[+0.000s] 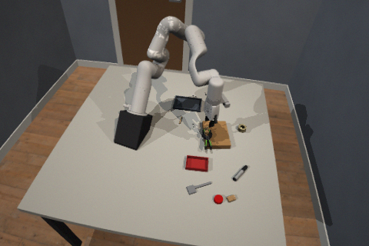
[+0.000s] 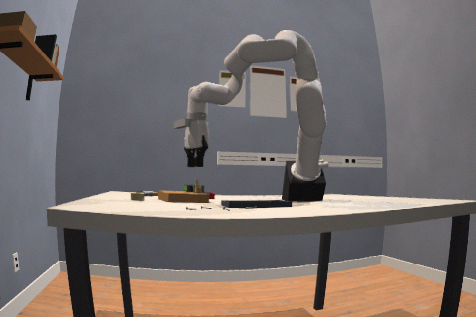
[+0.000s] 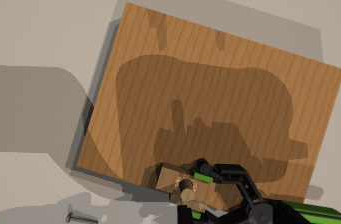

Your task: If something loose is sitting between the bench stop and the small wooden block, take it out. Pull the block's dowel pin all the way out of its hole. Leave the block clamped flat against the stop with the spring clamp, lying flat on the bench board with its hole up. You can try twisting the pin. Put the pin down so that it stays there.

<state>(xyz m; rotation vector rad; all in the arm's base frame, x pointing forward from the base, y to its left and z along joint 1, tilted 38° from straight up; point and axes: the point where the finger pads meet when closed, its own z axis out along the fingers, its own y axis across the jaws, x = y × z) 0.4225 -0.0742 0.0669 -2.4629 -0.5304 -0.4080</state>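
My hand is 90 mm above the dowel pin and 20 mm to the right of it. Also, from my hand: red tray (210 mm to the right, 140 mm below, 40 mm behind); then small wooden block (100 mm below, 20 mm to the left); then loose dowel (180 mm behind, 140 mm below, 120 mm to the left).
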